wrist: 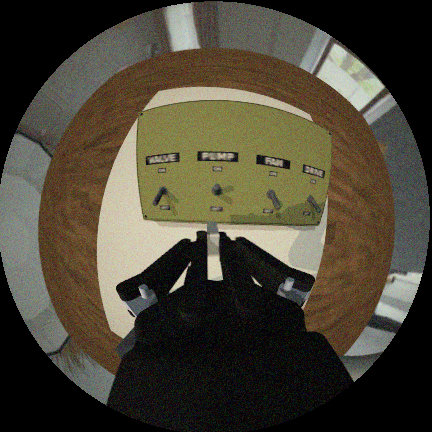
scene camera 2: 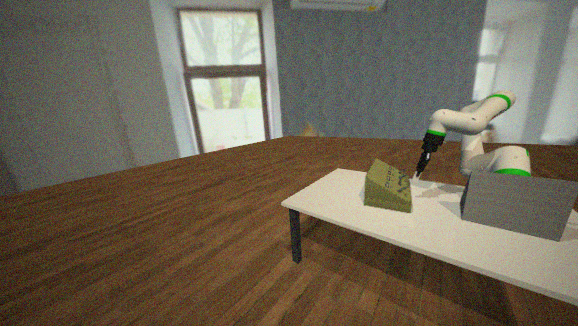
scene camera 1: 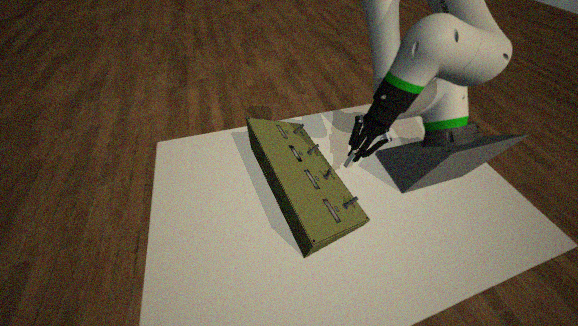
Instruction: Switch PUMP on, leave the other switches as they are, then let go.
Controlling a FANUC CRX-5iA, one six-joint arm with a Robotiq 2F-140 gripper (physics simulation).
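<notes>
An olive sloped switch panel carries four levers. In the wrist view, the PUMP lever looks short and points roughly at the camera, not down toward OFF; its exact tilt is hard to tell. The VALVE lever, FAN lever and DRIVE lever lean toward OFF. My gripper is shut and empty, apart from the levers. In the wrist view its tips show just below the panel's lower edge, beneath PUMP.
The panel stands on a white table. A grey wedge-shaped base under the arm stands on the robot's side of the panel. The arm's shadows fall between the base and the panel.
</notes>
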